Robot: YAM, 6 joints.
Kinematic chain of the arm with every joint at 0, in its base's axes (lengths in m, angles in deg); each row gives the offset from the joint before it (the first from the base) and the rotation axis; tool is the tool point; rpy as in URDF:
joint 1: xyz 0 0 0.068 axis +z
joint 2: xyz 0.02 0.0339 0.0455 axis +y
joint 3: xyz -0.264 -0.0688 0 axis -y
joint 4: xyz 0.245 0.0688 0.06 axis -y
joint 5: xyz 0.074 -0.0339 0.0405 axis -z
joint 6: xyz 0.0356 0 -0.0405 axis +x
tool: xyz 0 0 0 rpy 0 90 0
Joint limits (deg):
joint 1: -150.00..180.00
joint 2: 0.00..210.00
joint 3: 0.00..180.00
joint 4: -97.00..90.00
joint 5: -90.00..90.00
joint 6: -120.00..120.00
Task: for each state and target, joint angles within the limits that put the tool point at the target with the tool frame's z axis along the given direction. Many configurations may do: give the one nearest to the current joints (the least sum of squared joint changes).
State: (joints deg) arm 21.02 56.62 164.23 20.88 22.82 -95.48
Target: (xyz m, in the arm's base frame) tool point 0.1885 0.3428 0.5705 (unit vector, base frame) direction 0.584 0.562 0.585
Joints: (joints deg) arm 62.55 106.19 125.54 17.95 15.03 -95.48
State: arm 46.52 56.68 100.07 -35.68 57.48 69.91
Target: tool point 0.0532 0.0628 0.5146 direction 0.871 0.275 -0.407
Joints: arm 67.28 60.31 111.37 -85.66 44.21 69.91
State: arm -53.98 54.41 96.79 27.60 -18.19 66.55
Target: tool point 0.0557 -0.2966 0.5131 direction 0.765 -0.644 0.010
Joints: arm -84.06 83.21 102.09 -18.09 -43.97 66.55
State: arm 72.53 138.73 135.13 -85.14 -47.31 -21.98
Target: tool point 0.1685 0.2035 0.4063 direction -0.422 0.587 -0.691
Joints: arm 44.86 91.86 108.20 -96.91 -45.54 -21.98
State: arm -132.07 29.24 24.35 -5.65 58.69 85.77
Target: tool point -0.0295 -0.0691 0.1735 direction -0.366 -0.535 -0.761
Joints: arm -108.21 15.13 18.78 -54.36 10.40 85.77
